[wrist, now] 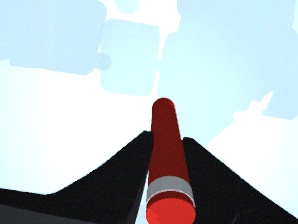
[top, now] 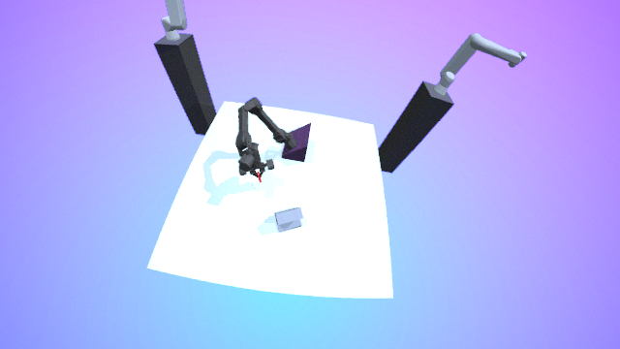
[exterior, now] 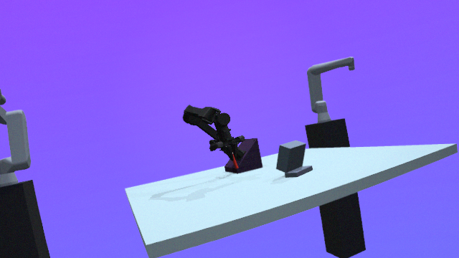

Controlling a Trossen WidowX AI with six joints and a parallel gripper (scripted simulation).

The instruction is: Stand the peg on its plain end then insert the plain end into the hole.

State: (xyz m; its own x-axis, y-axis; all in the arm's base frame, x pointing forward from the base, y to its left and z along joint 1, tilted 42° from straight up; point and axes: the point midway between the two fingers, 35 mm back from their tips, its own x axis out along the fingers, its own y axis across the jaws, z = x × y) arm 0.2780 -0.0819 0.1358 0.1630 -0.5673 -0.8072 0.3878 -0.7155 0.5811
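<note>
Right now the grey sloped panel is 19 cm ahead of my gripper tip, 20 cm to the left of it and 2 cm below it. The rest, counted from my gripper tip: low foot (21 cm ahead, 21 cm to the left, 9 cm below); red peg (2 cm above).
</note>
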